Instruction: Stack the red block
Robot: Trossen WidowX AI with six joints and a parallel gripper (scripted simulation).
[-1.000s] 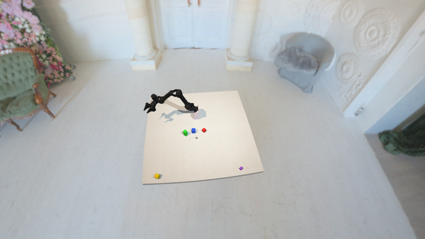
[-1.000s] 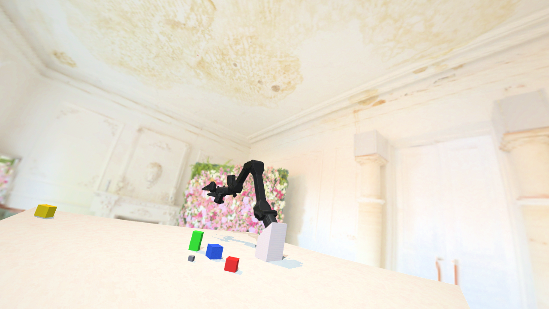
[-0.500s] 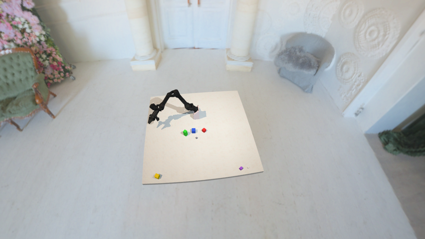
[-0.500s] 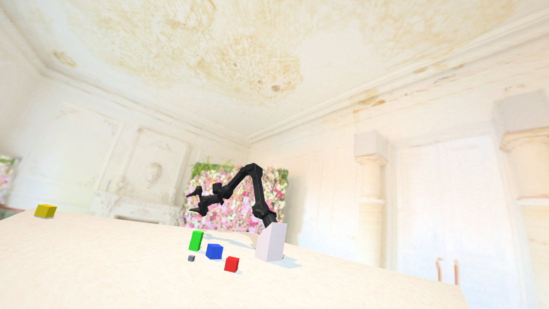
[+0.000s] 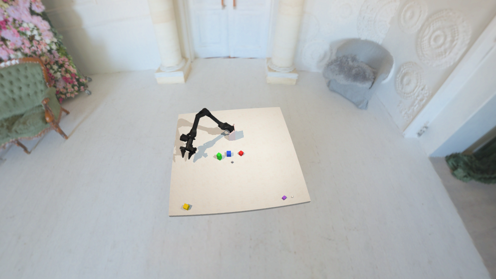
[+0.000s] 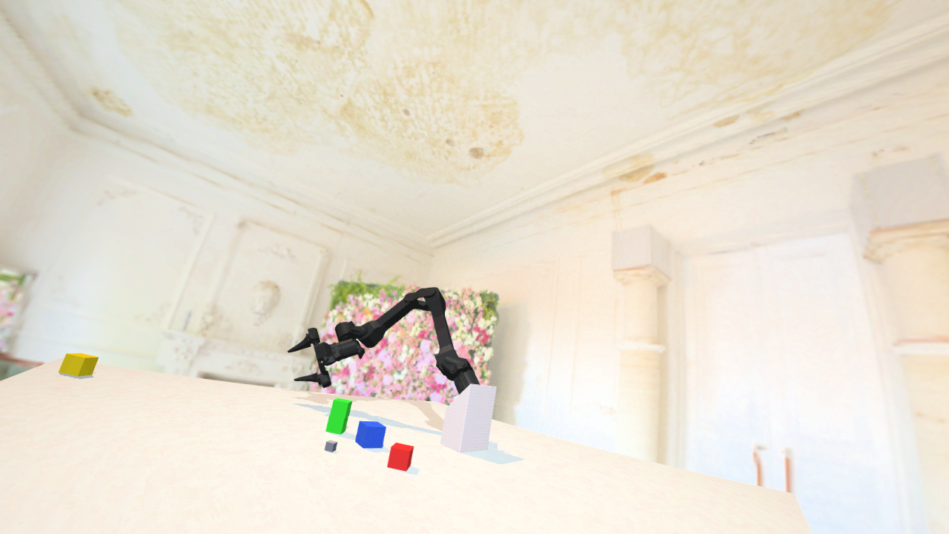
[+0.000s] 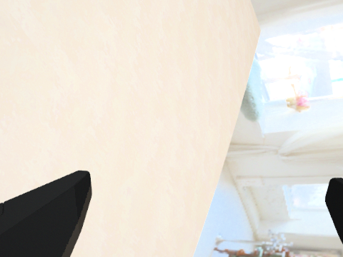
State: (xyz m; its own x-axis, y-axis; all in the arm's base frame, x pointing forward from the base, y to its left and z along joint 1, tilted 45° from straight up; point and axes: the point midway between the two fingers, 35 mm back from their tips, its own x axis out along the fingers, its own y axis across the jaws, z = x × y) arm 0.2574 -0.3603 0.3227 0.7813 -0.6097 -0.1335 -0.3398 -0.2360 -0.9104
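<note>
The red block lies 4 cm behind my gripper tip, 55 cm to the left of it and 8 cm below it. Round my gripper tip: yellow cube 47 cm ahead, 2 cm to the right, 8 cm below; blue block 5 cm behind, 43 cm to the left, 8 cm below; small grey cube 4 cm ahead, 45 cm to the left, 9 cm below.
</note>
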